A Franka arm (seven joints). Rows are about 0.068 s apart.
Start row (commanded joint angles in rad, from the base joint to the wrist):
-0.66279, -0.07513, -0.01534, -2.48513, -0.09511, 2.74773, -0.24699
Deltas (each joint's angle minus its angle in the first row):
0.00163, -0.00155, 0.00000, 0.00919, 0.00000, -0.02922, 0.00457
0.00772, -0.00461, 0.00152, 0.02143, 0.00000, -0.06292, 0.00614
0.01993, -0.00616, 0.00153, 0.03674, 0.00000, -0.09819, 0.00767
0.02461, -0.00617, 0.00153, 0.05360, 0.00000, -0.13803, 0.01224
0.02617, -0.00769, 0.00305, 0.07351, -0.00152, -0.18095, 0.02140
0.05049, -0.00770, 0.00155, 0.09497, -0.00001, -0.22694, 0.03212
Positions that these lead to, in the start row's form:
-0.66116, -0.07668, -0.01534, -2.47594, -0.09511, 2.71851, -0.24242
-0.65507, -0.07974, -0.01382, -2.46370, -0.09511, 2.68481, -0.24085
-0.64286, -0.08129, -0.01381, -2.44839, -0.09511, 2.64954, -0.23932
-0.63818, -0.08130, -0.01381, -2.43153, -0.09511, 2.60970, -0.23475
-0.63662, -0.08282, -0.01229, -2.41162, -0.09663, 2.56678, -0.22559
-0.61230, -0.08283, -0.01379, -2.39016, -0.09512, 2.52079, -0.21487

